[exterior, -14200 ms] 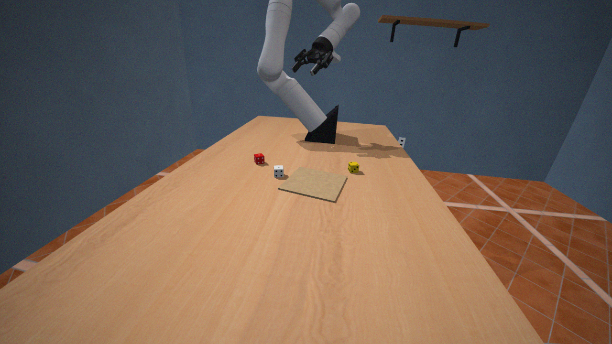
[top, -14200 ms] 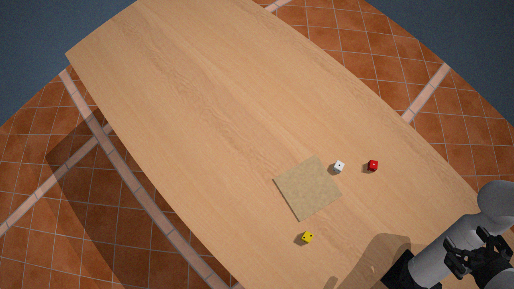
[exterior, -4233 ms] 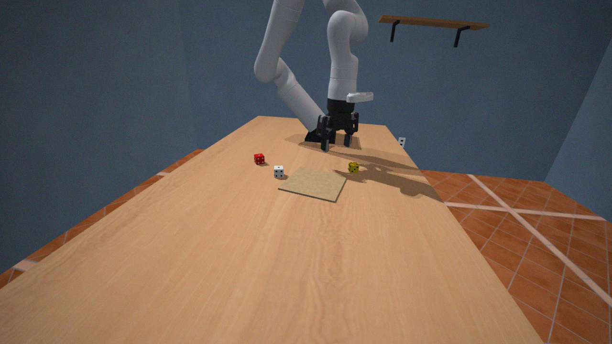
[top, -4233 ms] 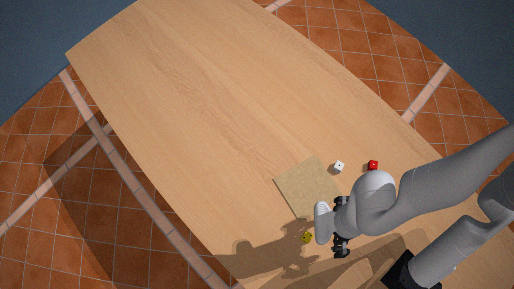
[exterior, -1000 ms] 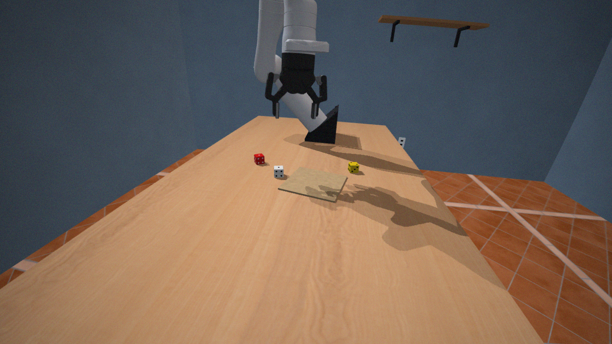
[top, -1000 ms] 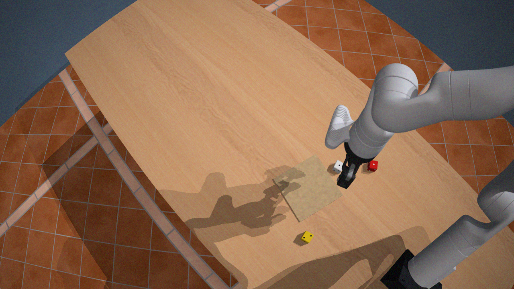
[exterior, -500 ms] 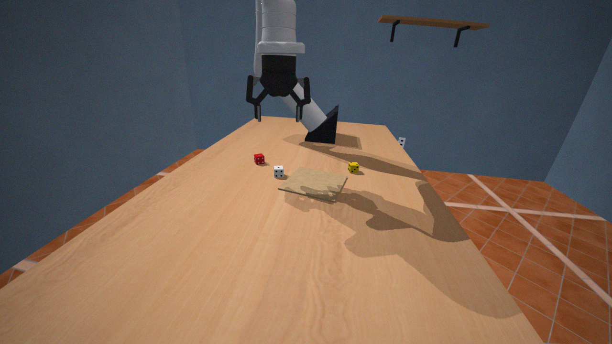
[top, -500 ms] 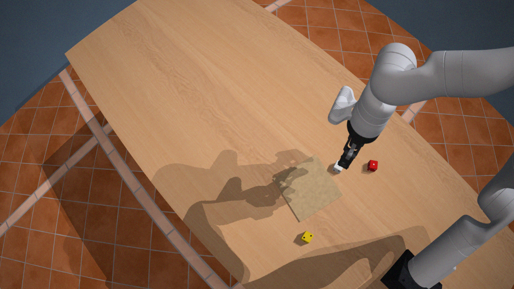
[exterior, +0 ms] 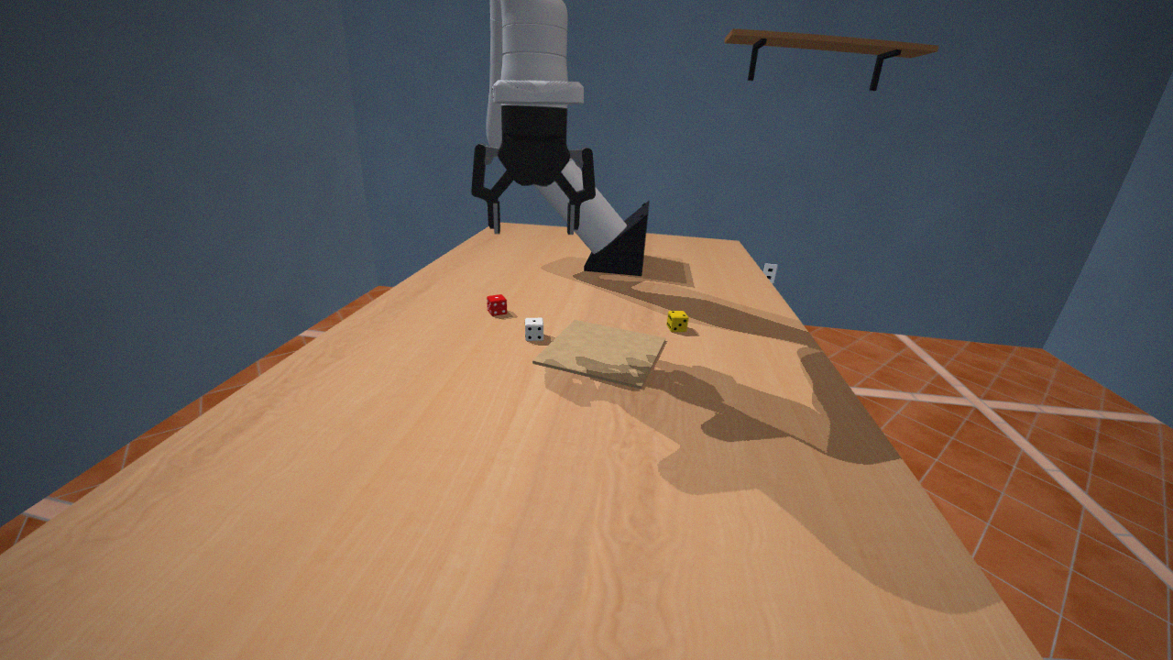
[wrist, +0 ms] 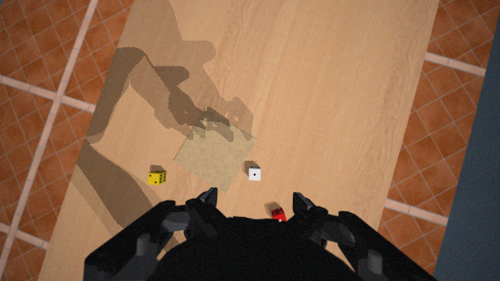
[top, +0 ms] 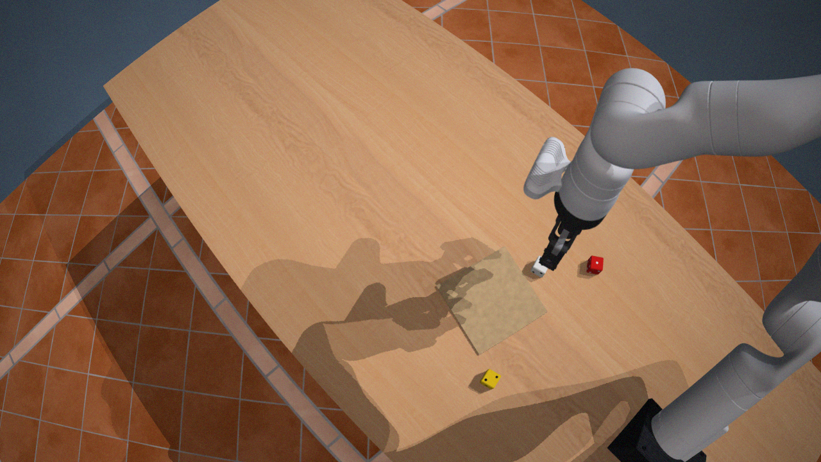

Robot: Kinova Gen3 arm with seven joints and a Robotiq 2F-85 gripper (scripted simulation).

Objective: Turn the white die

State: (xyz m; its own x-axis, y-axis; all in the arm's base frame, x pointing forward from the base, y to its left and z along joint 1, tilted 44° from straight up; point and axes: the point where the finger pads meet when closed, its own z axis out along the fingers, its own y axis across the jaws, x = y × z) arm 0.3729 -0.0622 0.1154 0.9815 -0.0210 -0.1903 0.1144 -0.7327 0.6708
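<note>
The white die is 140 mm below my hand. The rest, counted from my hand: tan mat 150 mm below, 100 mm to the left, 30 mm ahead; then yellow die 210 mm to the left, 140 mm below, 50 mm behind; then red die 140 mm below, 80 mm behind, 70 mm to the right.
</note>
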